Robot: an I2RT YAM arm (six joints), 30 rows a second.
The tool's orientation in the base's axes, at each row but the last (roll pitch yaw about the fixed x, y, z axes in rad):
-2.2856, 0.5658, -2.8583
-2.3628, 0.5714, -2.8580
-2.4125, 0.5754, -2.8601
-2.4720, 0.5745, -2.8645
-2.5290, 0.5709, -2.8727
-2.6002, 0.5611, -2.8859
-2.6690, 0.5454, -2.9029
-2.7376, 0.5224, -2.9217
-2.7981, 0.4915, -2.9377
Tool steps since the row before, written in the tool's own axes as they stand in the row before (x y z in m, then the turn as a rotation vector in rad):
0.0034, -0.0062, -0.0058, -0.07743, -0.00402, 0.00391
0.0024, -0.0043, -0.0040, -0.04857, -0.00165, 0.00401
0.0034, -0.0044, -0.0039, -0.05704, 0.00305, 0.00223
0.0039, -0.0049, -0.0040, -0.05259, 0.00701, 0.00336
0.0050, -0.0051, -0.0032, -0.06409, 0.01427, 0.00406
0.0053, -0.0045, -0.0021, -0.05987, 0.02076, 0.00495
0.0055, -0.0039, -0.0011, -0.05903, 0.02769, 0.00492
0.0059, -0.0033, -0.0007, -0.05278, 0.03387, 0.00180
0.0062, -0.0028, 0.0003, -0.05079, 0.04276, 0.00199
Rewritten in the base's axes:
-0.0072, -0.0018, 0.0053, 0.06408, 0.01283, 0.04191
-0.0049, -0.0017, 0.0036, 0.04122, 0.00786, 0.02484
-0.0056, -0.0023, 0.0030, 0.04768, 0.01461, 0.02794
-0.0060, -0.0031, 0.0031, 0.04518, 0.01640, 0.02271
-0.0063, -0.0042, 0.0020, 0.05551, 0.02499, 0.02493
-0.0058, -0.0044, 0.0007, 0.05288, 0.02958, 0.01921
-0.0053, -0.0043, -0.0005, 0.05230, 0.03579, 0.01610
-0.0053, -0.0040, -0.0013, 0.04529, 0.04131, 0.01336
-0.0051, -0.0039, -0.0023, 0.04336, 0.04939, 0.00962

